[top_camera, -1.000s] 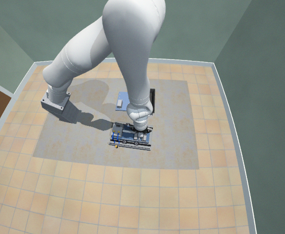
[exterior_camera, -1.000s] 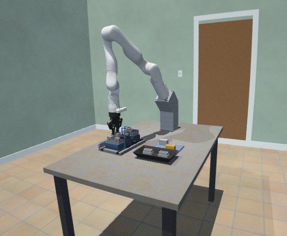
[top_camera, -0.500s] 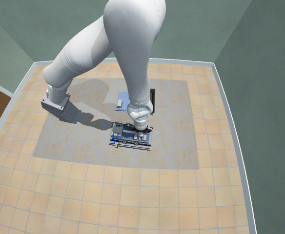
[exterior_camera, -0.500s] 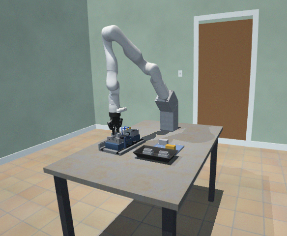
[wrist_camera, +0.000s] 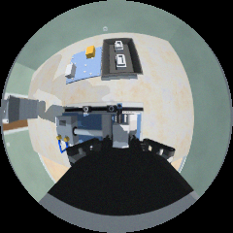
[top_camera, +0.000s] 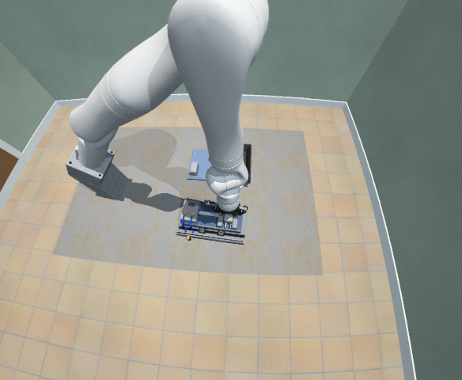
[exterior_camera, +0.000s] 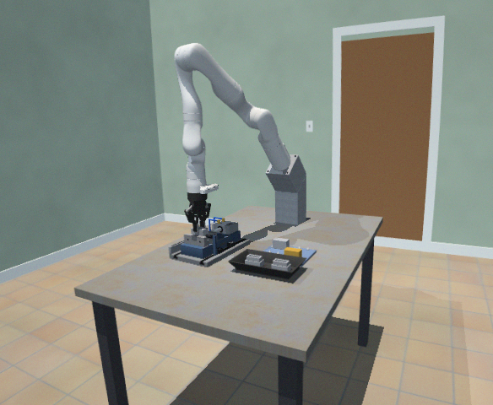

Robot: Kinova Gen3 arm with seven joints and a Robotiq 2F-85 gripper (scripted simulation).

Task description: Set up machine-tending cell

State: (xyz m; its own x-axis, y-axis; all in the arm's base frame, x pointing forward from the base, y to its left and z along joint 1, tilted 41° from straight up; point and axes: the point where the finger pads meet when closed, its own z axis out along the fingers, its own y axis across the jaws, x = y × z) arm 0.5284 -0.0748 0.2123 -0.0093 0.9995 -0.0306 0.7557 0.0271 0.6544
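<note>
Right now the fixed jaw is 40 mm below my hand and 30 mm ahead of it. Also, from my hand: vise (80 mm below, 70 mm behind); work stop (50 mm to the left, 30 mm below); hose end block (170 mm behind, 40 mm below).
</note>
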